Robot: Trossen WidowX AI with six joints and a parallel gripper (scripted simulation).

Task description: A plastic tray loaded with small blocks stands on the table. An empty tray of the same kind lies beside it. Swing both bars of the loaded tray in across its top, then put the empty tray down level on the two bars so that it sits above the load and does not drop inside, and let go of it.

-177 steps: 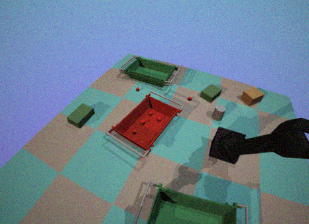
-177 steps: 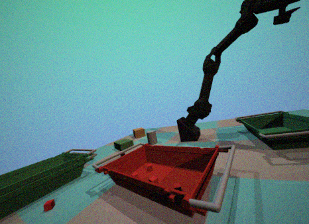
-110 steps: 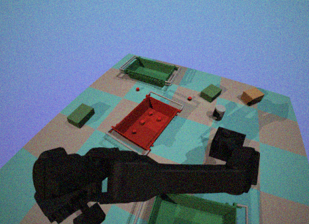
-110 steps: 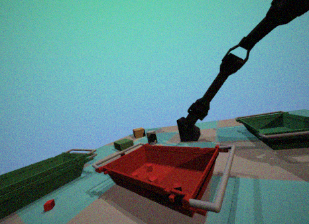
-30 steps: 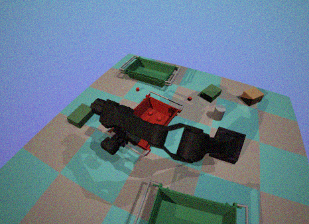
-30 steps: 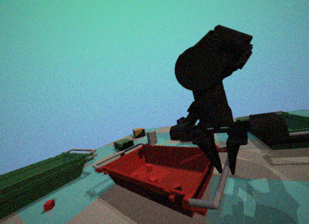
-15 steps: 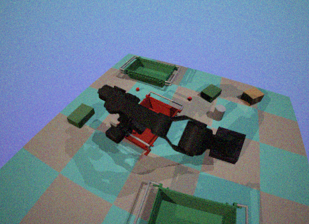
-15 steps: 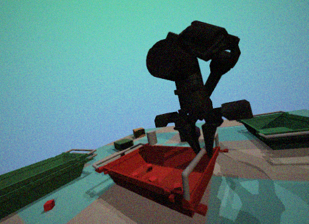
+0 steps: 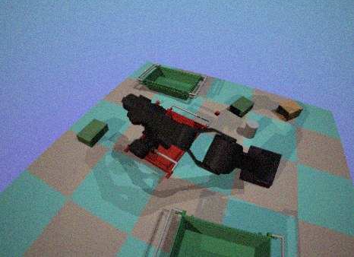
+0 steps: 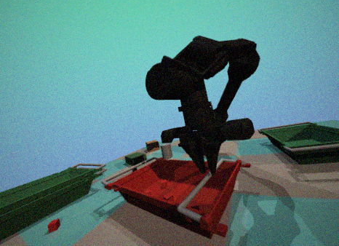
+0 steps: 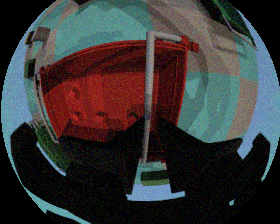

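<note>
Now: gripper tip 32 cm past the green tray, 27 cm to the right of it and 3 cm above it. Round my gripper tip: grey cylinder (35 cm behind, 30 cm to the right, 4 cm below); then small red block (14 cm ahead, 34 cm to the right, 6 cm below); then red cube (17 cm behind, 38 cm to the right, 6 cm below).
</note>
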